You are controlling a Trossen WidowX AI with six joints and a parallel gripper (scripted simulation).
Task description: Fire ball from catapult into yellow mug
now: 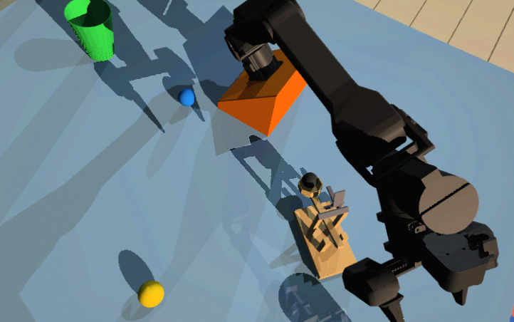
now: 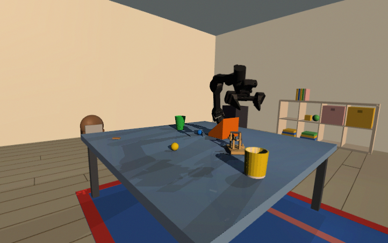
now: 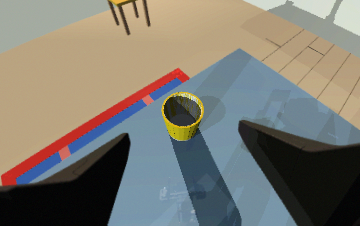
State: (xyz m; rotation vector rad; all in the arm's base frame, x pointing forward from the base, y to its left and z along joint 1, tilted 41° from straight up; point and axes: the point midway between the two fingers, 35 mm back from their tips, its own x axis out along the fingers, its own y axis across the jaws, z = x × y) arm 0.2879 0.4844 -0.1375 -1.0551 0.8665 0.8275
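The dark ball is 25 cm to the right of my gripper tip, 19 cm below it and 17 cm behind it. Round my gripper tip: yellow mug: 22 cm below, 9 cm to the left, 6 cm ahead; wooden catapult: 20 cm below, 19 cm to the right, 14 cm behind; yellow ball: 35 cm to the right, 23 cm below, 18 cm ahead.
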